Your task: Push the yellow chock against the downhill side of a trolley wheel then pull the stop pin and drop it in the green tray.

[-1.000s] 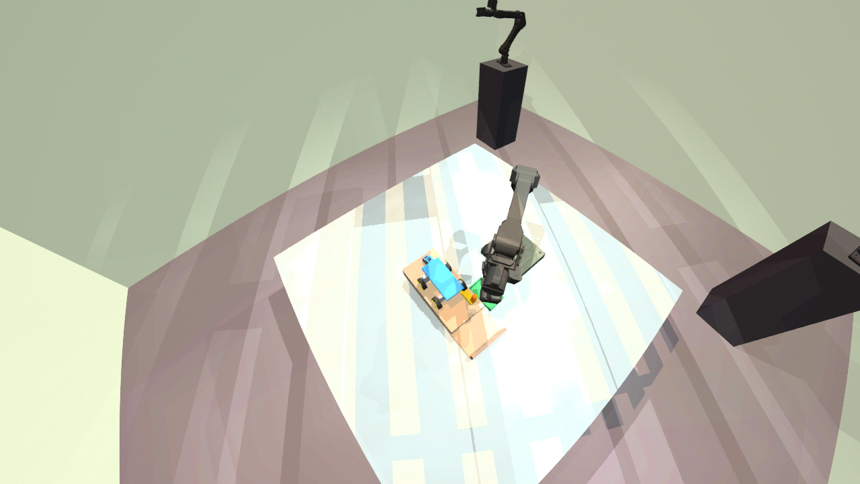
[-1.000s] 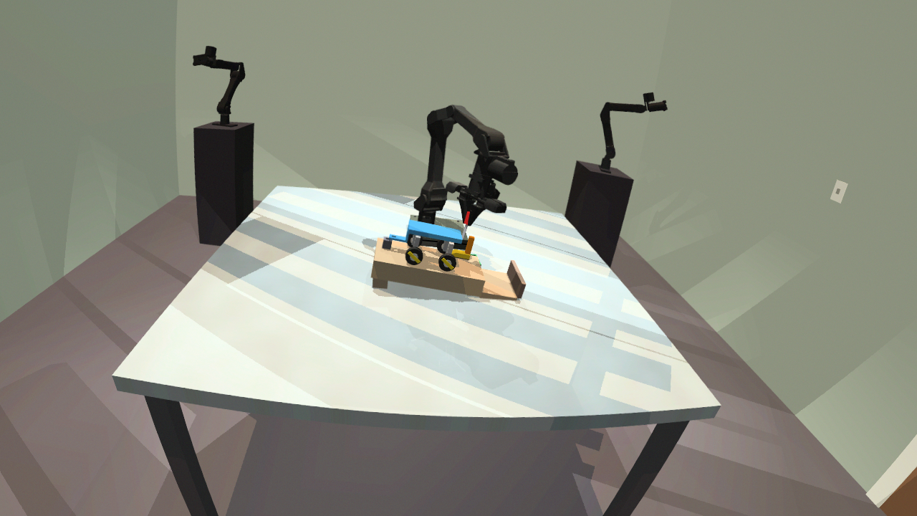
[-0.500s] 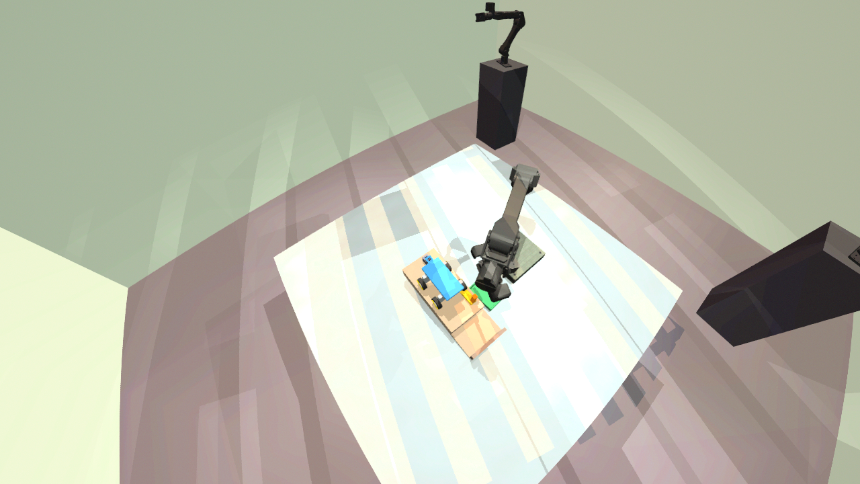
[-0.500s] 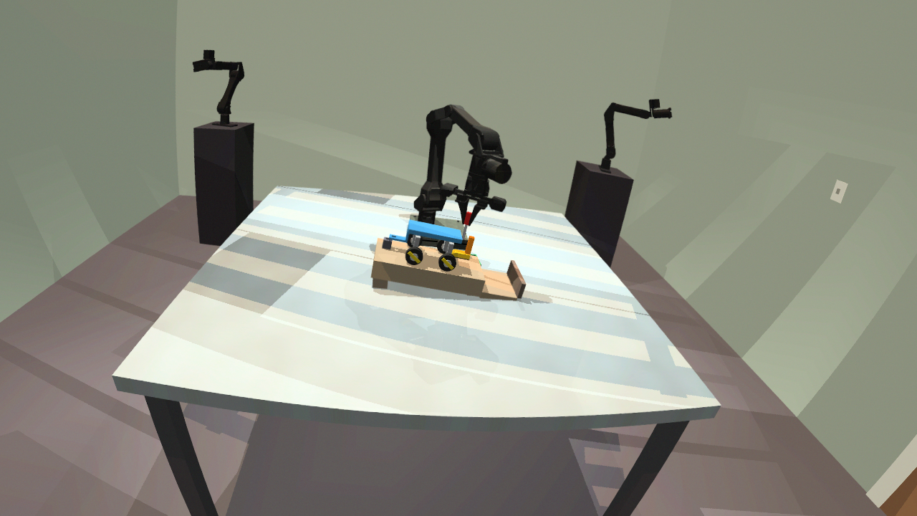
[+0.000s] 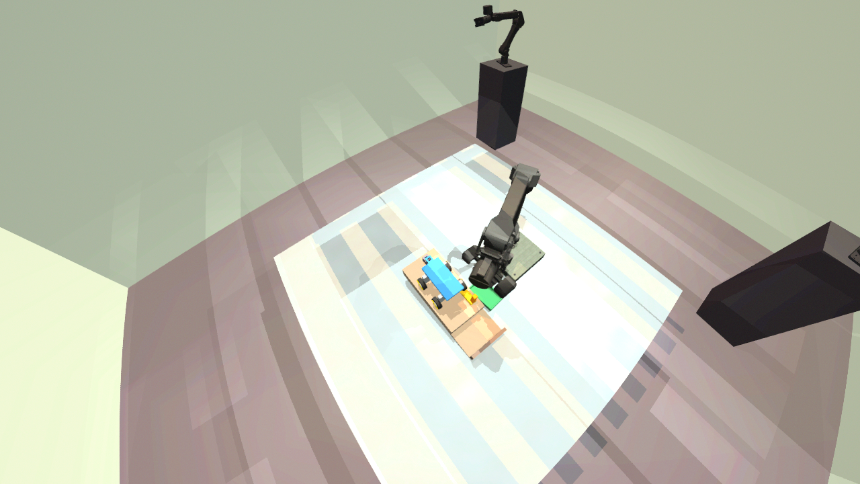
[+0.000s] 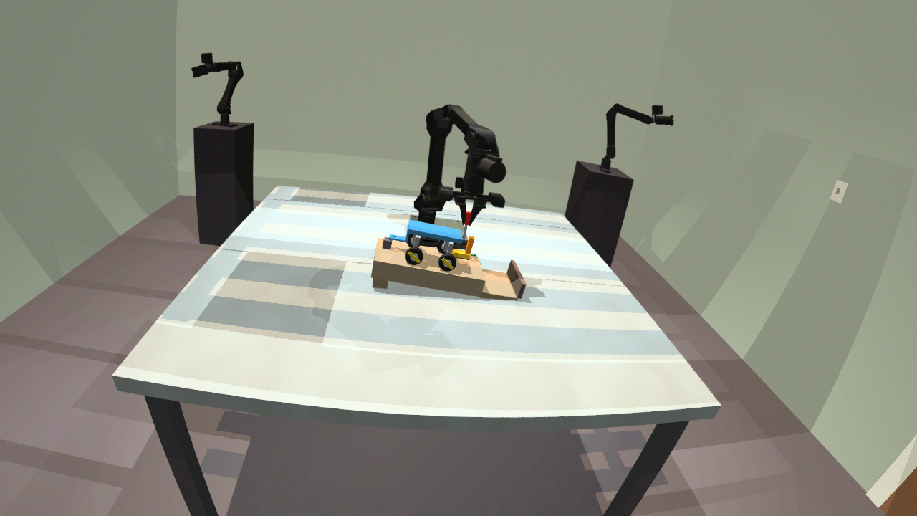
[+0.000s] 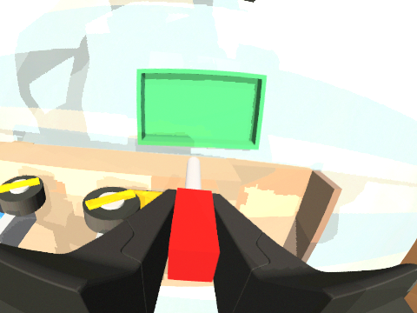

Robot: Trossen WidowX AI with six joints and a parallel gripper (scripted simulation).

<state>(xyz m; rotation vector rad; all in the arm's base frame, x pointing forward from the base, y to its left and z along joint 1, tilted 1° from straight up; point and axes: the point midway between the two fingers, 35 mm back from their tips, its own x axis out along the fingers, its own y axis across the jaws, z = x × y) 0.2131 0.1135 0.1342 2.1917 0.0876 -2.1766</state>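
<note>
Now: gripper tip 20 mm past the green tray and 140 mm above it. From my gripper tip the other things lie so: yellow chock: 60 mm ahead, 10 mm to the right, 60 mm below; red-headed stop pin: right at my gripper tip; blue trolley: 110 mm ahead, 100 mm to the right, 30 mm below.
</note>
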